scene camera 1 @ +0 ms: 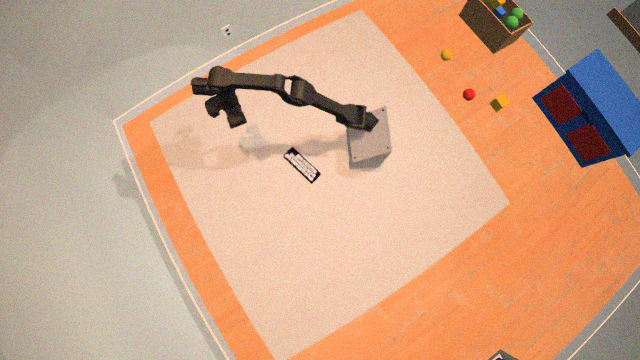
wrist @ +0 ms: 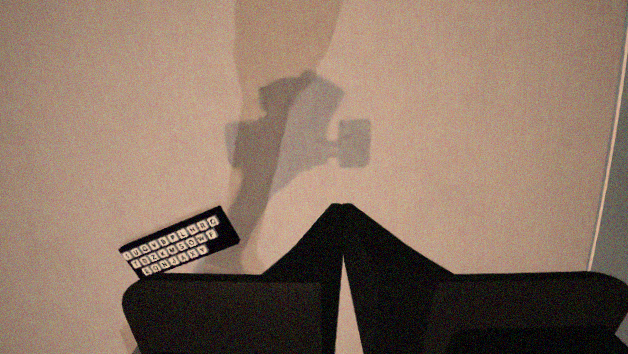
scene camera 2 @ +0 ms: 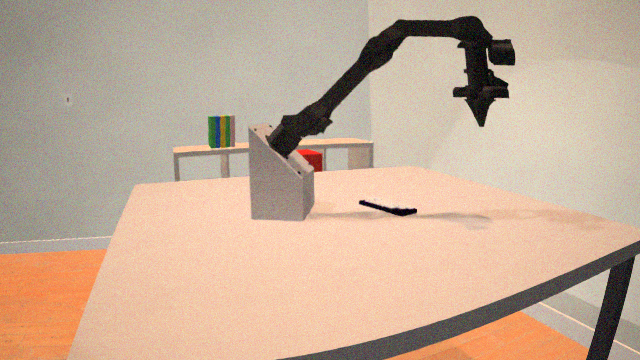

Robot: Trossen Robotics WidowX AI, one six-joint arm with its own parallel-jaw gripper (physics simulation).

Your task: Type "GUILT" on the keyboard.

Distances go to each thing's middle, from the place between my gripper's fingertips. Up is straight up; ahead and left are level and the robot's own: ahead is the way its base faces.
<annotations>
Now: the keyboard [wrist: 227, 237] 28 cm to the left of my hand, 24 cm below it and 5 cm behind it.
</annotations>
